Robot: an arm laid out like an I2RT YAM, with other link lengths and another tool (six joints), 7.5 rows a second.
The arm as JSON. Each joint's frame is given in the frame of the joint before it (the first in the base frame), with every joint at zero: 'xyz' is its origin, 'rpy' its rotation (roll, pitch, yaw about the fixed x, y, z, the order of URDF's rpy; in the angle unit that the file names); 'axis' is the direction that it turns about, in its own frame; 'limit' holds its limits. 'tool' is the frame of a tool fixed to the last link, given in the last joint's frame.
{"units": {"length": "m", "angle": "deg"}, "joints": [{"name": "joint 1", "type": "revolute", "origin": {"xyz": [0.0, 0.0, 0.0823], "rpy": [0.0, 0.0, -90.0]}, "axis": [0.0, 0.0, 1.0], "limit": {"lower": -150.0, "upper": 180.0}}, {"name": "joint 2", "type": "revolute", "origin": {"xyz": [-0.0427, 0.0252, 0.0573], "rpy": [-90.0, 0.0, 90.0]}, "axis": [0.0, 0.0, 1.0], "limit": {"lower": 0.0, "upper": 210.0}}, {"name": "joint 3", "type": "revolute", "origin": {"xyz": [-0.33, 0.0, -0.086], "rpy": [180.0, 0.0, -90.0]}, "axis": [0.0, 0.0, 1.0], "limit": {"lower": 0.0, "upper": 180.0}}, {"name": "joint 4", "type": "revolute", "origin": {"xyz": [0.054, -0.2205, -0.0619], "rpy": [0.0, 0.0, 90.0]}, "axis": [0.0, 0.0, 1.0], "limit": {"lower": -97.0, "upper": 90.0}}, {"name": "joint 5", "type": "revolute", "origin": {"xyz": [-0.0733, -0.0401, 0.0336], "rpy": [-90.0, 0.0, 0.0]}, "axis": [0.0, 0.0, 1.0], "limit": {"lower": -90.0, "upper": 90.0}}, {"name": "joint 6", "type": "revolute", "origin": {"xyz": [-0.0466, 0.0, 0.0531], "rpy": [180.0, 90.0, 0.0]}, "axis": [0.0, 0.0, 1.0], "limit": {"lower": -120.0, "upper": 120.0}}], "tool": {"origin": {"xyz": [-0.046, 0.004, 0.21], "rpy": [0.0, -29.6, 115.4]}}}
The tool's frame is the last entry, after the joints.
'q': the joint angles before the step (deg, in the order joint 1, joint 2, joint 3, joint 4, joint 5, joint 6). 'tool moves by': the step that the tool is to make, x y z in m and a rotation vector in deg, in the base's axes. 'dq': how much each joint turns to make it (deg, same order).
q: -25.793, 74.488, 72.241, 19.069, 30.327, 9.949
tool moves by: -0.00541, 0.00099, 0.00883, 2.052, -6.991, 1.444
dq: -1.253, -1.053, -1.865, 2.991, -1.044, 6.380
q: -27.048, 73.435, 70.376, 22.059, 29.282, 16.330
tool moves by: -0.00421, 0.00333, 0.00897, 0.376, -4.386, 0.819
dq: -0.193, -0.815, -1.555, 3.052, -0.145, 2.911
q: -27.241, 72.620, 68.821, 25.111, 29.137, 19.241
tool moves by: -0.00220, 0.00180, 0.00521, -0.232, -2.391, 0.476
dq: -0.159, -0.373, -1.245, 2.512, -0.252, 1.217
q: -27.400, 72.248, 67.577, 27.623, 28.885, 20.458
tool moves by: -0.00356, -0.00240, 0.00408, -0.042, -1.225, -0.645
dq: -0.189, 0.082, -0.074, 1.092, 0.629, 0.348
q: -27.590, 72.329, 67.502, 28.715, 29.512, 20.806
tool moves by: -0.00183, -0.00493, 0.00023, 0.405, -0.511, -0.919
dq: -0.265, 0.509, 0.354, 0.258, 0.840, 0.322
